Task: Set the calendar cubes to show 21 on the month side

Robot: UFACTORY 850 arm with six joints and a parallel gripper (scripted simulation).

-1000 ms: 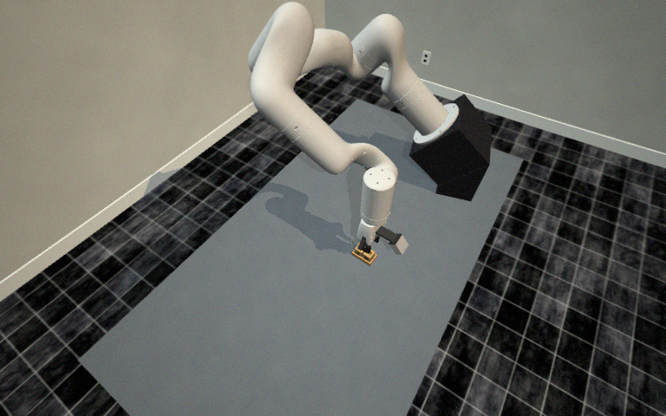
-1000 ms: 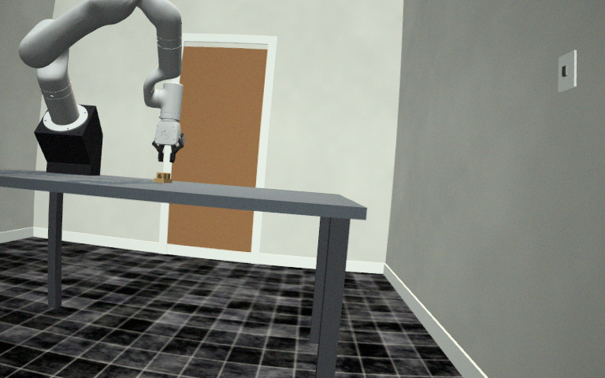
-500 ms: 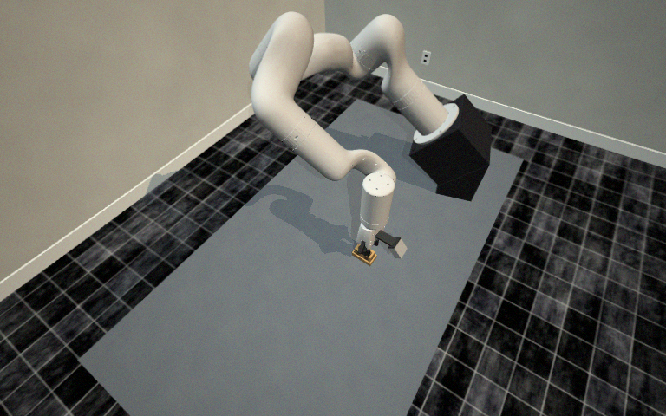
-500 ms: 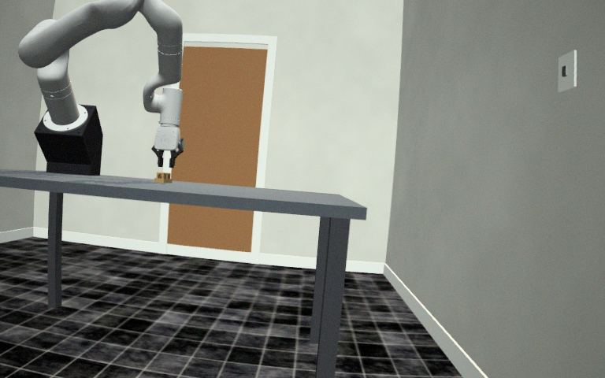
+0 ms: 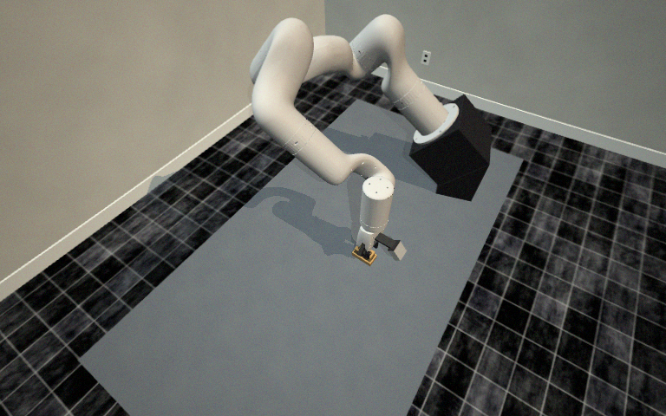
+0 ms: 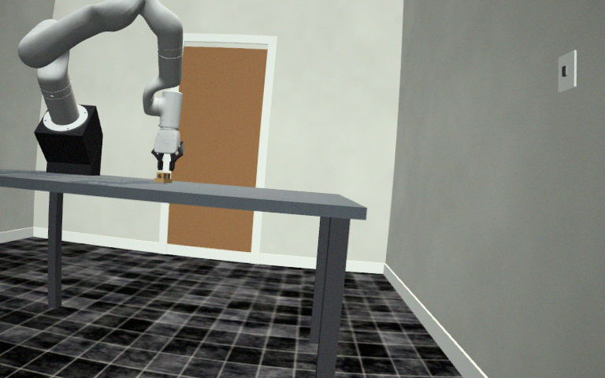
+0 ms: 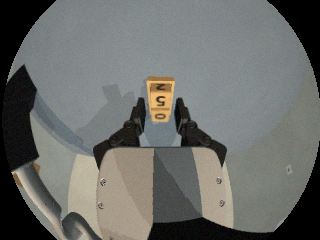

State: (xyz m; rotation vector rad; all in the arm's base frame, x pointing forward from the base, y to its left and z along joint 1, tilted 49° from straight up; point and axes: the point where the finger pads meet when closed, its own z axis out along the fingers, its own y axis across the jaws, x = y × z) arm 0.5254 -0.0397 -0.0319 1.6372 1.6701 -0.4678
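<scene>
Now: the orange tray 20 mm to the right of my hand and 60 mm below it.
</scene>
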